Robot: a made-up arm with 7 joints.
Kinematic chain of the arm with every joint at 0, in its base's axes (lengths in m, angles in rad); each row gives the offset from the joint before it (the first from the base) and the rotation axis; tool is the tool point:
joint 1: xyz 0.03 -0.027 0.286 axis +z
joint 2: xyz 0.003 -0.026 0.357 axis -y
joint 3: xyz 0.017 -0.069 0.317 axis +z
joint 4: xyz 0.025 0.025 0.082 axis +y
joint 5: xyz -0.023 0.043 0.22 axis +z
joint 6: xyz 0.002 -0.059 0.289 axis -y
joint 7: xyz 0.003 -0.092 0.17 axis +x
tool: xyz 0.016 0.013 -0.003
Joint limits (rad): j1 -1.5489..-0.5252 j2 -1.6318..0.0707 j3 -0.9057..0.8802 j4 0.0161..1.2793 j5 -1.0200..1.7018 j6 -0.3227..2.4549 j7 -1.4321..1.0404
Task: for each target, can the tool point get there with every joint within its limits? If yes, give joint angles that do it. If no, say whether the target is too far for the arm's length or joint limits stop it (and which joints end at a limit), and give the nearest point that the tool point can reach.
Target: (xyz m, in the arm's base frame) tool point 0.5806 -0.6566 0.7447
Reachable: yes | joints -0.6632 -1.1919 0.4093 0.3682 0.7979 2.2324 0.4664
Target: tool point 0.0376 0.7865 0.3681
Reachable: no: joint limits stop it (at a limit: joint 1, joint 2, joint 3, joint 4, joint 6, joint 7) | nearest point 0.6554 0.1923 0.2409 | short by 0.867 m
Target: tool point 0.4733 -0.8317 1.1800
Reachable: yes | joints -0.8960 -0.6277 -0.1584 0.4406 1.0714 0.1217 -0.3662
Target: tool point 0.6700 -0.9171 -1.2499
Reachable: no: too far | nearest point 0.4144 -0.5617 -0.0843 | short by 1.245 m
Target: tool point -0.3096 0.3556 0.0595
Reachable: no: joint limits stop it (at a limit: joint 1, joint 2, joint 4, joint 5, joint 7) | nearest point -0.2359 -0.3902 0.1574 | short by 0.756 m
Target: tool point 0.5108 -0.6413 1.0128
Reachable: yes | joints -0.9113 -0.9598 0.6280 0.7758 -0.4428 2.2292 0.8361
